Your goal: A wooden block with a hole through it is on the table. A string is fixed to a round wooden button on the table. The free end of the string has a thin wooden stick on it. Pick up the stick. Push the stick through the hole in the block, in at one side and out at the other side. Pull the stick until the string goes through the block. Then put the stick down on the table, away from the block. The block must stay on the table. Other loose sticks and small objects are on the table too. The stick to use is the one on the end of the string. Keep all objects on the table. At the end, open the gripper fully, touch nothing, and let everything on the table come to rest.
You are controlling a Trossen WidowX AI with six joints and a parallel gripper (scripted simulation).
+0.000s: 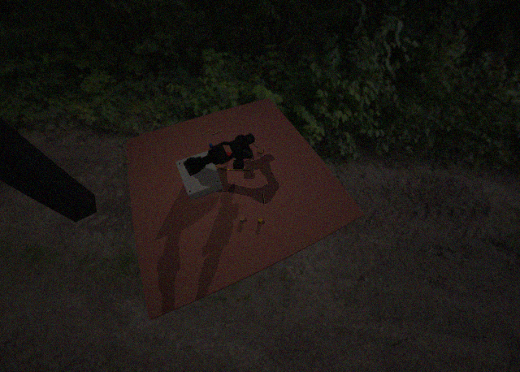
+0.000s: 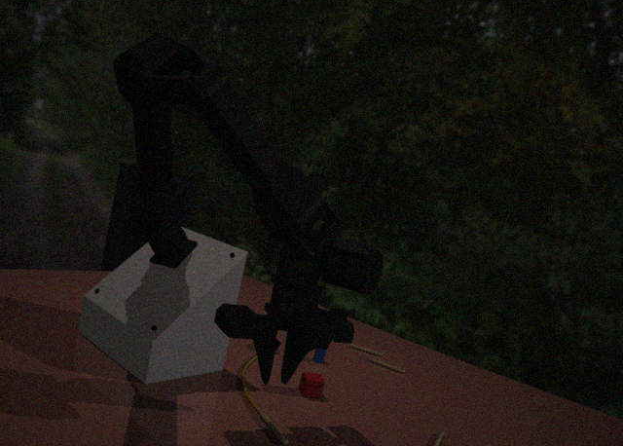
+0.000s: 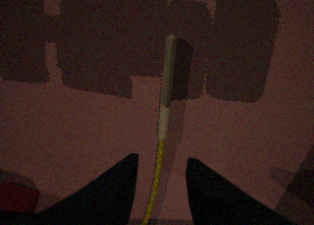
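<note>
The thin wooden stick lies 50 mm below my gripper tip, 10 mm to the right of it and 10 mm ahead of it. From my gripper tip the other things lie so: flat piece (250 mm to the left, 170 mm behind, 50 mm below); then small red block (140 mm to the left, 40 mm below, 10 mm behind).
</note>
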